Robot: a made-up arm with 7 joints. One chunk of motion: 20 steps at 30 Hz.
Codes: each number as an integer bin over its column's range. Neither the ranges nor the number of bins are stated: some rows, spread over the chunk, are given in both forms.
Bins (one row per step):
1: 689 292 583 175 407 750 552
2: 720 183 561 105 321 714 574
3: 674 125 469 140 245 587 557
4: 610 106 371 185 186 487 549
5: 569 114 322 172 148 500 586
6: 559 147 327 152 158 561 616
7: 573 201 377 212 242 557 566
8: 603 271 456 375 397 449 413
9: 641 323 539 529 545 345 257
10: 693 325 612 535 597 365 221
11: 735 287 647 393 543 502 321
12: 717 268 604 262 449 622 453
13: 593 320 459 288 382 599 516
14: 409 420 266 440 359 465 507
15: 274 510 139 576 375 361 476
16: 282 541 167 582 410 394 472
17: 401 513 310 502 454 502 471
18: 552 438 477 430 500 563 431
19: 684 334 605 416 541 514 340
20: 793 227 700 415 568 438 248
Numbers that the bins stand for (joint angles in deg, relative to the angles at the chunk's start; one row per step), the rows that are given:
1: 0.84 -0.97 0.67 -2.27 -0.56 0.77 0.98
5: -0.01 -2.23 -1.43 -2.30 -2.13 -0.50 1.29
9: 0.50 -0.75 0.32 1.30 0.28 -1.29 -1.70
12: 1.04 -1.14 0.84 -1.39 -0.30 0.12 0.08
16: -2.04 0.80 -2.68 1.84 -0.54 -1.04 0.25
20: 1.58 -1.43 1.62 0.15 0.42 -0.82 -1.79
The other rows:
2: 1.06 -1.74 0.50 -2.98 -1.08 0.59 1.18
3: 0.74 -2.15 -0.25 -2.63 -1.54 -0.06 1.02
4: 0.28 -2.29 -1.04 -2.17 -1.90 -0.57 0.95
6: -0.08 -2.00 -1.39 -2.50 -2.07 -0.19 1.56
7: 0.02 -1.61 -0.99 -1.90 -1.56 -0.21 1.10
8: 0.23 -1.12 -0.35 -0.25 -0.62 -0.76 -0.29
10: 0.87 -0.73 0.91 1.36 0.60 -1.19 -2.03
11: 1.17 -1.00 1.19 -0.07 0.27 -0.49 -1.12
13: 0.16 -0.77 -0.33 -1.13 -0.71 0.00 0.65
14: -1.14 -0.06 -1.88 0.40 -0.85 -0.68 0.57
15: -2.10 0.58 -2.91 1.78 -0.75 -1.21 0.29
17: -1.20 0.60 -1.53 1.03 -0.27 -0.49 0.24
18: -0.13 0.07 -0.18 0.30 0.01 -0.18 -0.12
19: 0.81 -0.67 0.85 0.16 0.26 -0.43 -0.95

